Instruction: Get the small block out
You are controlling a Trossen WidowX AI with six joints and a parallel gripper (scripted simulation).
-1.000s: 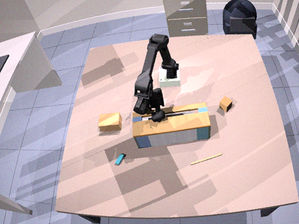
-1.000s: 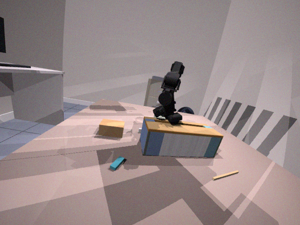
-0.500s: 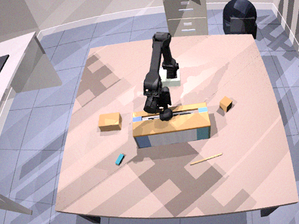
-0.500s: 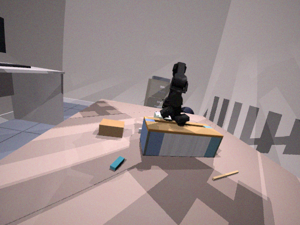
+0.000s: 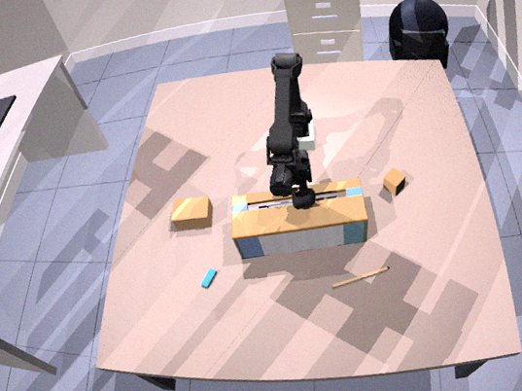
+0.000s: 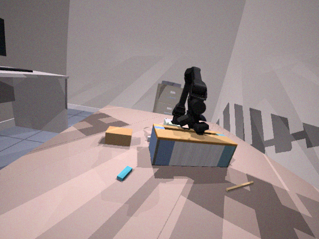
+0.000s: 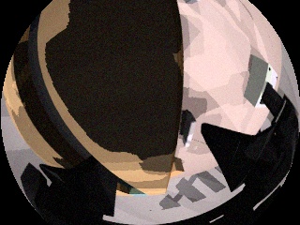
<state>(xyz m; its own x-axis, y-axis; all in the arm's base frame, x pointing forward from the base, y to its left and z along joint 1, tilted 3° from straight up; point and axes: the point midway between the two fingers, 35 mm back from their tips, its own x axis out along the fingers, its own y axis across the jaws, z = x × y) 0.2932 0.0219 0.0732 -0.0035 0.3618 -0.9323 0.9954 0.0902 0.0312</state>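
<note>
The small brown block lies 50 mm ahead of my gripper tip and 30 mm to the left of it. Also, from my gripper tip: thin wooden stick (250 mm ahead, 130 mm to the left, 80 mm below).
</note>
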